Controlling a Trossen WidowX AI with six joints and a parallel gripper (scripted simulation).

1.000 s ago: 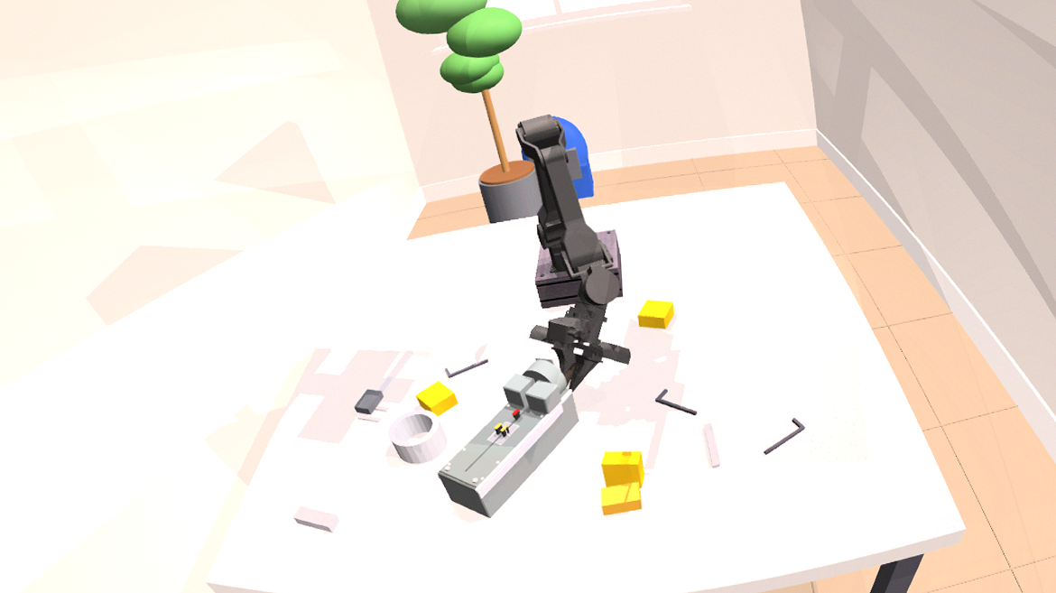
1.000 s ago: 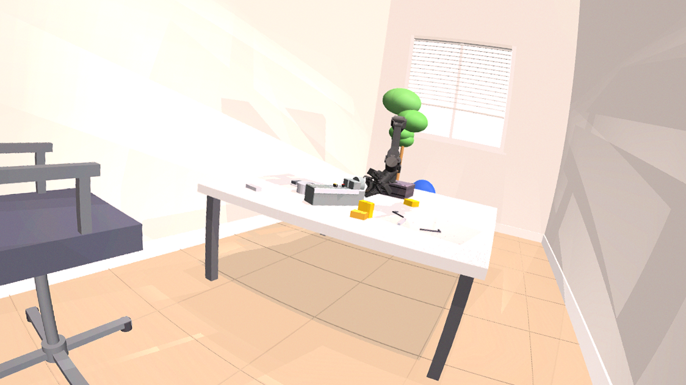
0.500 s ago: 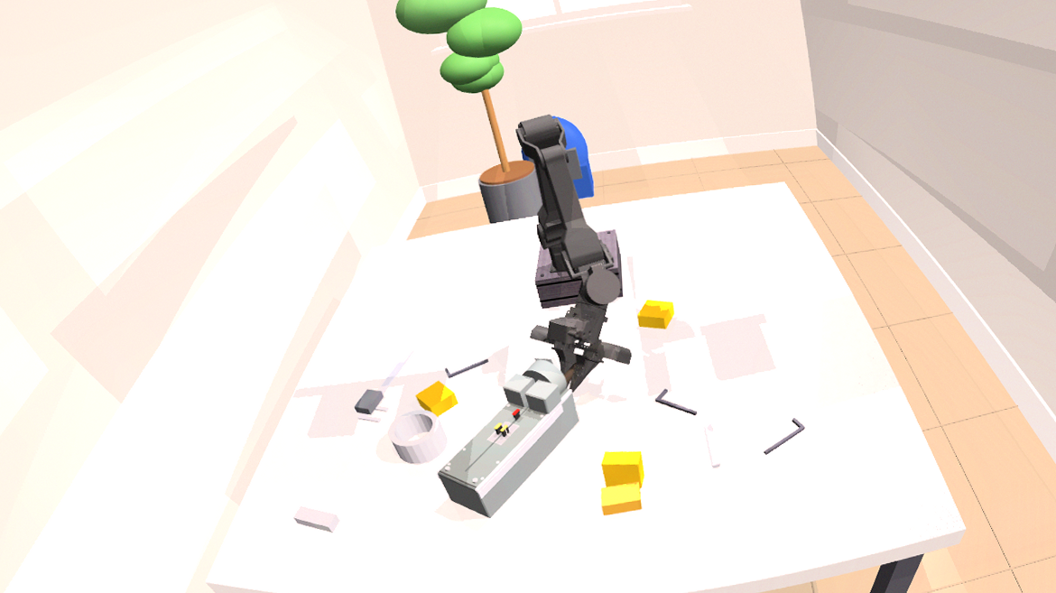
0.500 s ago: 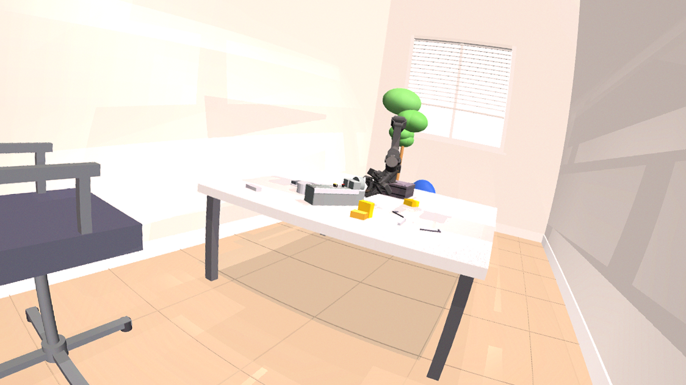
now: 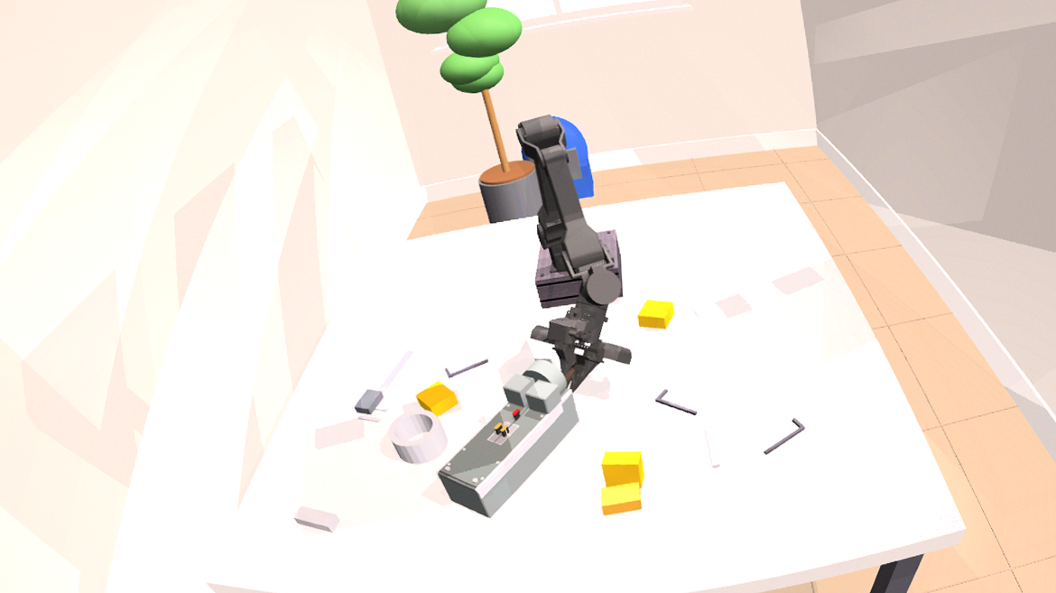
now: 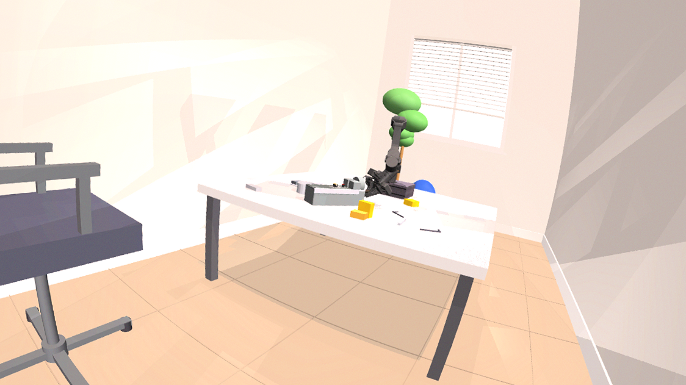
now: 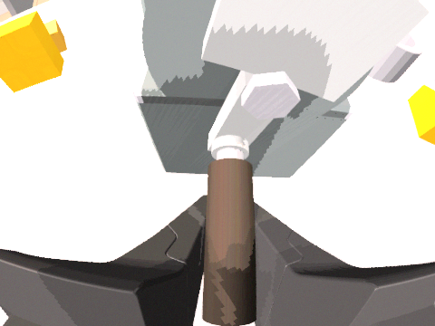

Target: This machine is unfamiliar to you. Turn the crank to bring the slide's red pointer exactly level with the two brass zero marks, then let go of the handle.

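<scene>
The brown crank handle is 20 mm behind my gripper tip, 10 mm to the left of it and 30 mm above it. The rest, counted from my gripper tip: red pointer (110 mm ahead, 60 mm to the right, 50 mm above).
</scene>
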